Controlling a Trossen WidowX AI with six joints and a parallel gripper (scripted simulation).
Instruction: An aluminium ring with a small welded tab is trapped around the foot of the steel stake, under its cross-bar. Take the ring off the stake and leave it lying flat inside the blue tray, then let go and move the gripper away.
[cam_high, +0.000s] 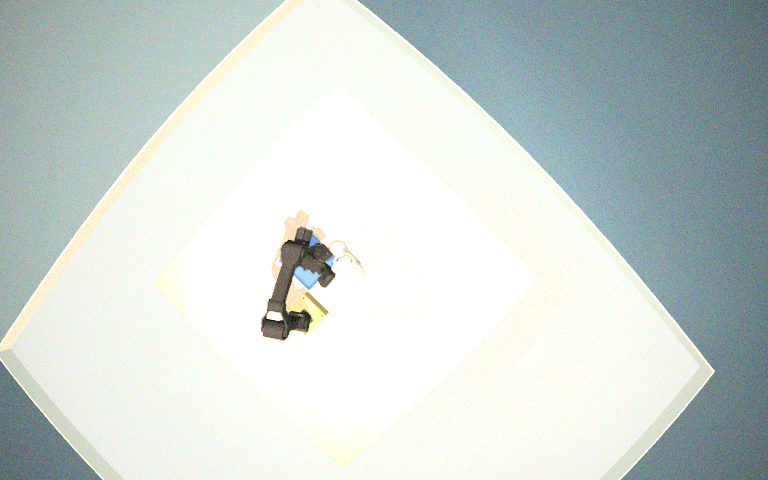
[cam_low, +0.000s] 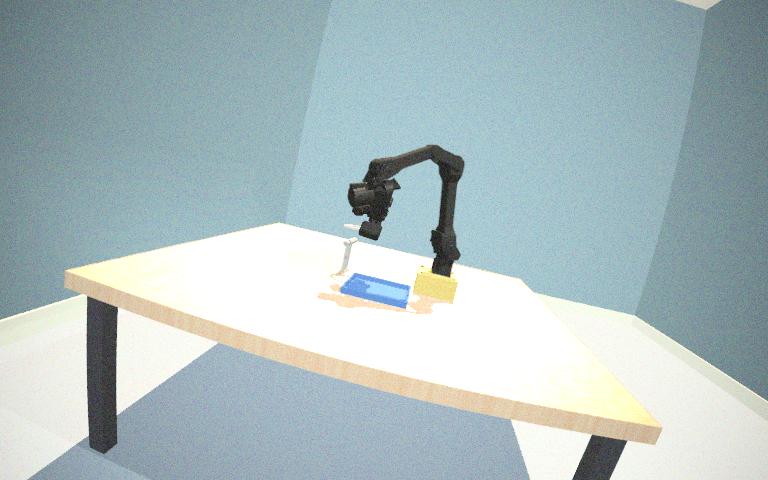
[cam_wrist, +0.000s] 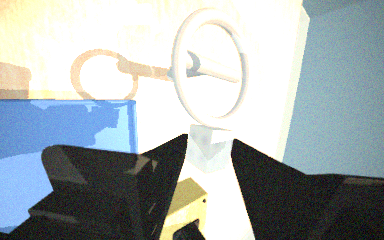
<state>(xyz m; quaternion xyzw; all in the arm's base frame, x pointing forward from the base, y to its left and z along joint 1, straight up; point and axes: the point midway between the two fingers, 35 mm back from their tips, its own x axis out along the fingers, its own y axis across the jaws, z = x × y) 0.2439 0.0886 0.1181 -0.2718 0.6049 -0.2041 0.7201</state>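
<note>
My gripper tip is 15 cm above the blue tray, 12 cm to the right of it and 8 cm past it. Round my gripper tip: aluminium ring 5 cm ahead.
</note>
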